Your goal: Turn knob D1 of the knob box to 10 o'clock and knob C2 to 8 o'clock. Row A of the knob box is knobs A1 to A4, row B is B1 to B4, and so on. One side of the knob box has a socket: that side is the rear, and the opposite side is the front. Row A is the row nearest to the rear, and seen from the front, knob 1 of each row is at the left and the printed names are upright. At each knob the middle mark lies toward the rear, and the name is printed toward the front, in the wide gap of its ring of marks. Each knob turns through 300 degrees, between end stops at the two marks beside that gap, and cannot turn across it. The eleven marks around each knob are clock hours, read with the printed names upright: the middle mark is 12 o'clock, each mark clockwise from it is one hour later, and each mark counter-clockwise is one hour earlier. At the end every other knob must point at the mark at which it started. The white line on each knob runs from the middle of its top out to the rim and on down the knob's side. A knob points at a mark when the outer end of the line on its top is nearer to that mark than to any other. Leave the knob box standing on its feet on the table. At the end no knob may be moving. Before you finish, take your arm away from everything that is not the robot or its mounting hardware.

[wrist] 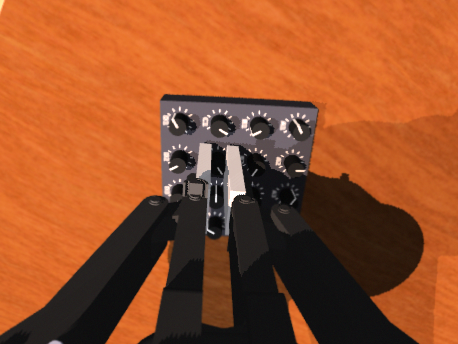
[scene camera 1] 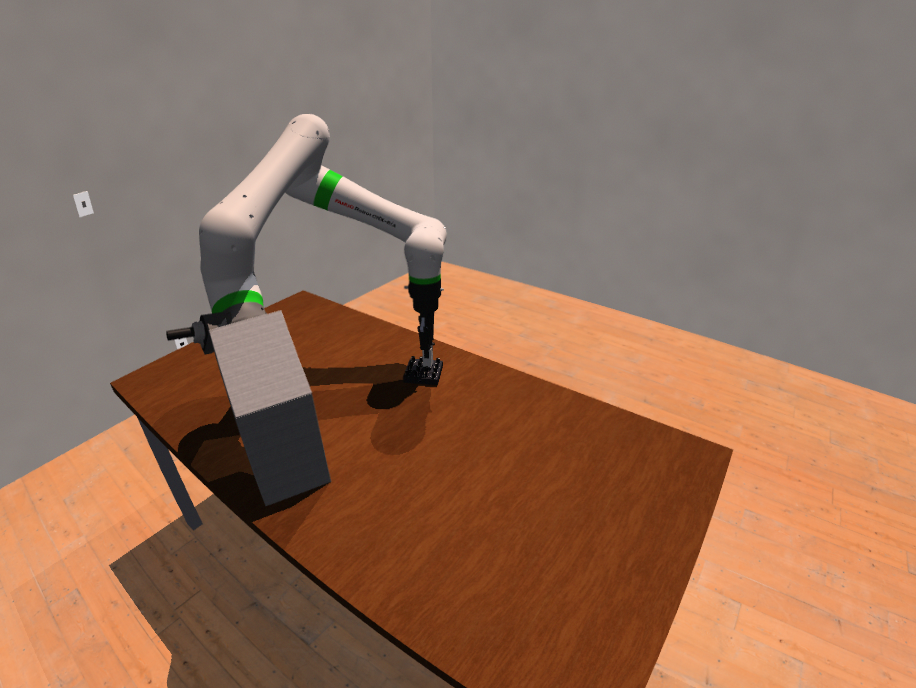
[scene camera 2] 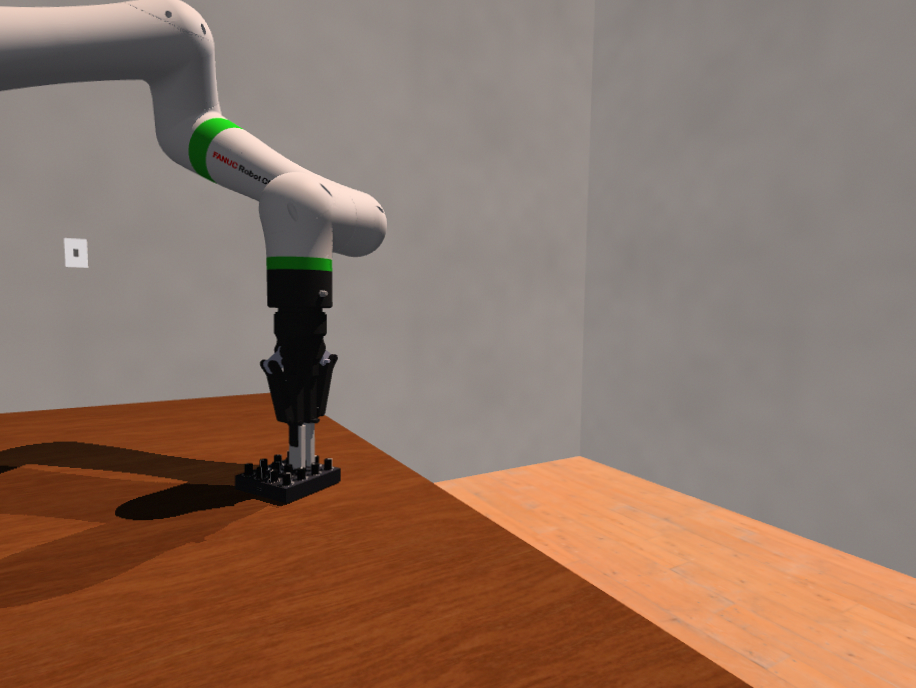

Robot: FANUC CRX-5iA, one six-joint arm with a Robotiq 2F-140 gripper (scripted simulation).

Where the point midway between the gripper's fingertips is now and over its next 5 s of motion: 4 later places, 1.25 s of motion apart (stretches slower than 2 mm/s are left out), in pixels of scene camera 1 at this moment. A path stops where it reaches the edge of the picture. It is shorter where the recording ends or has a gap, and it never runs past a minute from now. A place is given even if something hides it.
My gripper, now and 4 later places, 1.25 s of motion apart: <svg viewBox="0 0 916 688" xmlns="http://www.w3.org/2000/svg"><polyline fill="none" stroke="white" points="428,364 427,353 427,351 427,349 427,352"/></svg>
